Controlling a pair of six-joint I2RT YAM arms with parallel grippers.
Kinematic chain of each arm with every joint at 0, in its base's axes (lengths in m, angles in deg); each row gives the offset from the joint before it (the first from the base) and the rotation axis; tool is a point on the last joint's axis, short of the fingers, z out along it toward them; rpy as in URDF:
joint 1: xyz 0 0 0.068 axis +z
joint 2: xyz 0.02 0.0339 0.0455 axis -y
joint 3: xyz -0.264 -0.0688 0 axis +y
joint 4: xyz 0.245 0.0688 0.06 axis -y
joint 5: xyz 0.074 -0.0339 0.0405 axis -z
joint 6: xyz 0.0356 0 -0.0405 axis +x
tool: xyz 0 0 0 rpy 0 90 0
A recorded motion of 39 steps. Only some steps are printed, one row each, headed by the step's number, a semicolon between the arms.
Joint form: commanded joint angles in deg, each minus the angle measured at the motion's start. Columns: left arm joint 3, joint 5, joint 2, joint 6, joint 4, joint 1; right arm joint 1, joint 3, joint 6, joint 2, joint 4, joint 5.
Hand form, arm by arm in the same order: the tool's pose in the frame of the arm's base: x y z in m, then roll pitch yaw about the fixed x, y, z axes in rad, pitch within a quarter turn. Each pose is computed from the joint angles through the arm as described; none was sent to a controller.
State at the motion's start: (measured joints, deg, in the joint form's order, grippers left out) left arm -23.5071 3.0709 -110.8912 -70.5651 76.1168 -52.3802; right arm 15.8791 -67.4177 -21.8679 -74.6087 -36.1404 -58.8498
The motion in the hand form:
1: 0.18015 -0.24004 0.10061 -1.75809 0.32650 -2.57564; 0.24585 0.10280 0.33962 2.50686 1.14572 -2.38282
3: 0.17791 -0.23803 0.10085 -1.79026 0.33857 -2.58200; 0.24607 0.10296 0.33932 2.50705 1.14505 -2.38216
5: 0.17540 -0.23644 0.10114 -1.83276 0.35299 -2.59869; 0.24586 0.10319 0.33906 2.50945 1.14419 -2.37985
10: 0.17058 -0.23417 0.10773 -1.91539 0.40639 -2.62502; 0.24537 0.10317 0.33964 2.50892 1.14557 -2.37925
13: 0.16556 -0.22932 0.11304 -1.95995 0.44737 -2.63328; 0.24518 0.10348 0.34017 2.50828 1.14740 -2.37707
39: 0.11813 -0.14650 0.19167 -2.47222 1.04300 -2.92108; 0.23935 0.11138 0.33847 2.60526 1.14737 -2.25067
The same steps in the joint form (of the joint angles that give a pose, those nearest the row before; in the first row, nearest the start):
1: -1.66 -1.98 -0.12 -0.22 -0.43 -0.60; 0.18 -0.08 -0.29 0.97 1.00 -0.93
3: -1.15 -2.54 1.26 0.51 -2.99 -0.78; 0.20 -0.08 -0.34 0.91 1.00 -0.92
5: -0.79 -2.89 2.94 1.49 -6.52 -1.03; 0.27 -0.02 -0.37 0.93 0.98 -0.83
10: -0.61 -4.79 7.84 4.57 -15.27 -1.76; 0.29 -0.05 -0.35 1.03 0.93 -0.89
13: 0.27 -6.65 11.55 6.67 -20.06 -2.24; 0.36 -0.14 -0.37 1.04 0.90 -1.00
39: 5.18 -26.43 60.41 39.98 -69.45 -3.04; 2.47 -0.09 -3.33 1.26 -0.67 0.27

